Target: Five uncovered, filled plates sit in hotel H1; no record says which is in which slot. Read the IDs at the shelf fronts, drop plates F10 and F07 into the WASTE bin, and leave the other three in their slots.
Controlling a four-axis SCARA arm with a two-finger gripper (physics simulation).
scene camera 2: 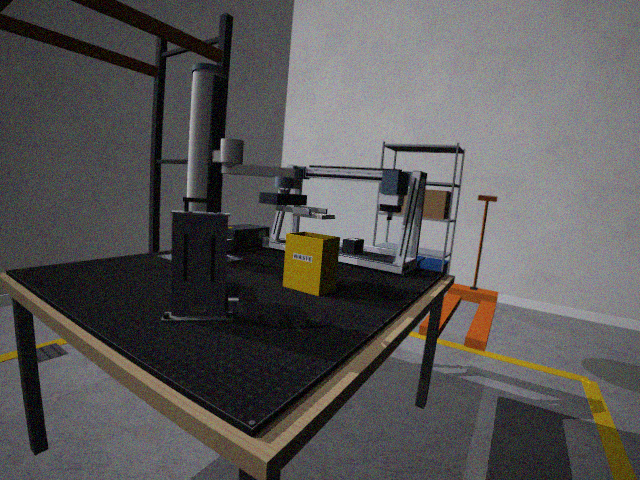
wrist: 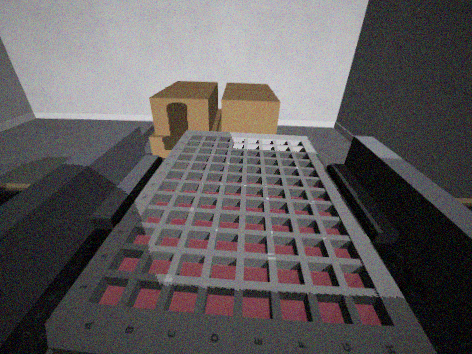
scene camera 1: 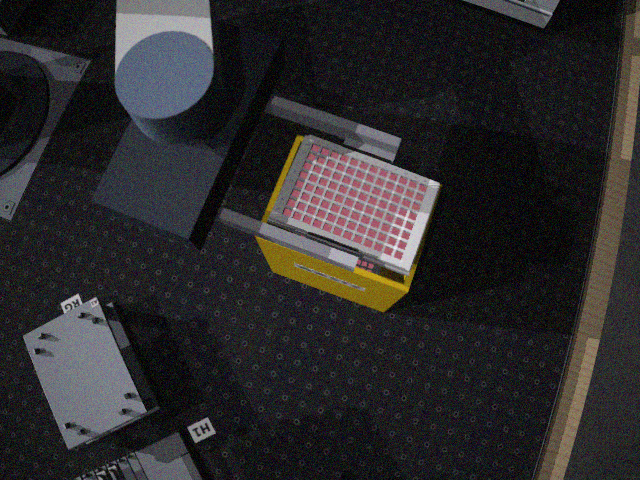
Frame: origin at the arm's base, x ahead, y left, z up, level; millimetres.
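Seen in the pictures: gripper, fingertip midpoint: (scene camera 2: 318, 211) (wrist: 244, 150) (scene camera 1: 378, 204).
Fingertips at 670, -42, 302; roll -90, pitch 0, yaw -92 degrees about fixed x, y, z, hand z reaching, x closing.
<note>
A point is followed by its place in that frame, as x, y, z.
My gripper (scene camera 1: 361, 198) {670, -42, 302} (scene camera 2: 324, 213) {670, -42, 302} (wrist: 244, 150) {670, -42, 302} is shut on a filled plate (scene camera 1: 348, 193) {643, -38, 294} (wrist: 230, 232) {623, -36, 294}, with one finger along each long side. The plate is level, with pink wells and no lid. It is above the open top of the yellow WASTE bin (scene camera 1: 320, 279) {634, -85, 99} (scene camera 2: 302, 273) {650, -85, 80}, and a gap shows between gripper and bin in scene camera 2. Its ID does not show. Pink wells of another plate (scene camera 1: 365, 265) {681, -36, 28} show inside the bin, beneath the held one. Hotel H1 (scene camera 1: 168, 454) {517, -365, 21} is partly in view at the bottom left of scene camera 1; its slot fronts and IDs are hidden.
The grey RG stand (scene camera 1: 85, 372) {389, -297, 73} with small pegs is beside H1. A dark tower (scene camera 2: 199, 268) {591, -492, 150} stands nearer the camera than the bin. A gantry machine (scene camera 2: 417, 222) {850, 625, 261} stands behind the bin. Cardboard boxes (wrist: 185, 107) show beyond the plate. The bench has a wooden edge (scene camera 1: 602, 248) {1023, 112, 0}.
</note>
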